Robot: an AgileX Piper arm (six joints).
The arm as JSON. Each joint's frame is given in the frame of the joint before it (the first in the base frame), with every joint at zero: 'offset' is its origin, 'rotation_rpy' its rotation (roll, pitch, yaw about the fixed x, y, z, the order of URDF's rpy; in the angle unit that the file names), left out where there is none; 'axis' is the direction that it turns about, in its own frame. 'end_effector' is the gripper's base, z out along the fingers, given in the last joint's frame.
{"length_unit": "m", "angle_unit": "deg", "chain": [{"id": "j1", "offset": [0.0, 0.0, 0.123], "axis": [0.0, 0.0, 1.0]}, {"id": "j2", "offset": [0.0, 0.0, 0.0], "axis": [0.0, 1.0, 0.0]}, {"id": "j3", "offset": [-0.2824, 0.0, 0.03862], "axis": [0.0, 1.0, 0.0]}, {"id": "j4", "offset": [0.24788, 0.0, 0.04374], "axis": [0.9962, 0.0, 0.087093]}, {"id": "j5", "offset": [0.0, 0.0, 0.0], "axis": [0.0, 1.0, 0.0]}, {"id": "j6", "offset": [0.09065, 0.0, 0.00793], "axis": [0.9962, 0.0, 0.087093]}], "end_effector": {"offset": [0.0, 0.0, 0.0], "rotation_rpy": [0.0, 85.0, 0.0]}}
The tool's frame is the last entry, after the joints.
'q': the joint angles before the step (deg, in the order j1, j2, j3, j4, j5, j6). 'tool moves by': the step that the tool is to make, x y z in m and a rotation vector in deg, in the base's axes. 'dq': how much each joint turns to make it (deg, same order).
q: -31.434 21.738 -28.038 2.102 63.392 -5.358
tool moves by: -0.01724 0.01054 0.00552 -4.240 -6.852 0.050
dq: -0.002 -8.107 0.001 0.001 0.050 -0.067
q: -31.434 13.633 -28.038 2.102 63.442 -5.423
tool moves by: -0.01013 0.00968 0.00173 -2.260 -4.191 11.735
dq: 11.821 -4.946 -0.001 -0.243 0.200 -0.007
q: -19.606 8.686 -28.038 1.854 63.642 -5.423
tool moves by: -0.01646 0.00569 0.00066 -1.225 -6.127 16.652
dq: 16.661 -6.420 0.001 0.002 0.193 -0.002
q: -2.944 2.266 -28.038 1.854 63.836 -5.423
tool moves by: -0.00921 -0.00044 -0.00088 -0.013 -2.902 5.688
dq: 5.679 -3.348 0.000 -0.002 0.448 0.002
